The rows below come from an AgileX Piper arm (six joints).
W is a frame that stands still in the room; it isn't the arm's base.
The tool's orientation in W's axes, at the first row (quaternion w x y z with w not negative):
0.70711, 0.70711, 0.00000, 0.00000
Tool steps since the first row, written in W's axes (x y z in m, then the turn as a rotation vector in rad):
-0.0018, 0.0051, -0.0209, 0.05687, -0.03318, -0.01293
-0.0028, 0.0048, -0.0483, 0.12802, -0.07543, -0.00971
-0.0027, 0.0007, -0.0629, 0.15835, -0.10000, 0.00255
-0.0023, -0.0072, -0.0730, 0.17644, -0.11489, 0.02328
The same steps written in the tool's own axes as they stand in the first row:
-0.0018, -0.0209, -0.0051, 0.05687, -0.01293, 0.03318
-0.0028, -0.0483, -0.0048, 0.12802, -0.00971, 0.07543
-0.0027, -0.0629, -0.0007, 0.15835, 0.00255, 0.10000
-0.0023, -0.0730, 0.0072, 0.17644, 0.02328, 0.11489

